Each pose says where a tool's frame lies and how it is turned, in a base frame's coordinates. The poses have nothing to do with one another.
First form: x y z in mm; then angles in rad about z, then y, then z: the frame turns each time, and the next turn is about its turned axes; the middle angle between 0 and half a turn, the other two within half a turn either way.
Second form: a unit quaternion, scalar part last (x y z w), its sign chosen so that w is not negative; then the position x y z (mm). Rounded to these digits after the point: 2 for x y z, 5 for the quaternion.
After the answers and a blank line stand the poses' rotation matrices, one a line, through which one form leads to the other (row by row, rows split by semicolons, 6 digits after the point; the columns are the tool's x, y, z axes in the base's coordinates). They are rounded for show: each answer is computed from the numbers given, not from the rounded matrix.
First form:
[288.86 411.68 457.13 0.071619 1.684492 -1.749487]
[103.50 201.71 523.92 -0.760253 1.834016 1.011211]
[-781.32 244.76 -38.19 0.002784 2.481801 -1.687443]
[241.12 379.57 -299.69 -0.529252 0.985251 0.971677]
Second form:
[-0.58933 0.45761 -0.49530 0.44492 288.86 411.68 457.13]
[0.61469 0.50225 0.07612 0.60342 103.50 201.71 523.92]
[-0.70771 0.62786 -0.24173 0.21566 -781.32 244.76 -38.19]
[0.32254 0.34590 0.19332 0.85962 241.12 379.57 -299.69]

0.090532 -0.098639 0.990997; -0.980112 -0.185275 0.071096; 0.176594 -0.977724 -0.113451
0.483910 0.525592 0.699702; 0.709311 0.232724 -0.665370; -0.512551 0.818286 -0.260191
0.094721 -0.784424 0.612950; -0.992945 -0.118567 0.001706; 0.071337 -0.608787 -0.790120
0.685964 -0.109243 0.719388; 0.555498 0.717194 -0.420779; -0.469973 0.688258 0.552654

